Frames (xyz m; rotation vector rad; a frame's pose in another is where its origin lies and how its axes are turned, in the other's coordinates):
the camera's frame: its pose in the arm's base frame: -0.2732 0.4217 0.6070 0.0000 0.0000 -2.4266
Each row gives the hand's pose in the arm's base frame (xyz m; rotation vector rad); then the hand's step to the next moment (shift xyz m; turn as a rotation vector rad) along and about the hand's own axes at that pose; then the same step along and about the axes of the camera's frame.
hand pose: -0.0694 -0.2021 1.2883 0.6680 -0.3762 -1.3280
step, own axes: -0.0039 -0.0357 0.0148 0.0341 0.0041 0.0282
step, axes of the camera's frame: 0.0300 -0.0220 -0.0111 0.0306 0.0253 0.0200
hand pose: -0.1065 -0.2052 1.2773 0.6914 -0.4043 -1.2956
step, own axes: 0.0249 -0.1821 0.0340 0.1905 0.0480 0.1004
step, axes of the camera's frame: 0.1475 -0.0578 -0.0992 0.1188 0.1646 0.0865
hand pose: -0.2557 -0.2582 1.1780 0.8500 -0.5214 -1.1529
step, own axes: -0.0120 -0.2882 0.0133 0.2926 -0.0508 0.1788
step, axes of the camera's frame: 0.1606 -0.0886 -0.2230 0.2681 0.2146 0.0473
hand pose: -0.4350 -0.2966 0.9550 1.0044 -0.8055 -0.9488
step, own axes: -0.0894 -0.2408 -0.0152 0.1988 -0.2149 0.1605
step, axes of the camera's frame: 0.0436 -0.0789 -0.2410 0.2804 0.1325 -0.1235
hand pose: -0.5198 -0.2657 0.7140 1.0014 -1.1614 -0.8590
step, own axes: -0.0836 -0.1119 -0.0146 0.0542 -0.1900 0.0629
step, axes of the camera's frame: -0.0235 -0.0364 -0.1336 0.1248 0.0564 -0.1557
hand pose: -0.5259 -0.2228 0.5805 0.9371 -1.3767 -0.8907
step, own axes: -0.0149 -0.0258 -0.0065 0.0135 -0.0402 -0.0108
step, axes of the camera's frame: -0.0079 0.0016 -0.0294 0.0091 0.0288 -0.0317
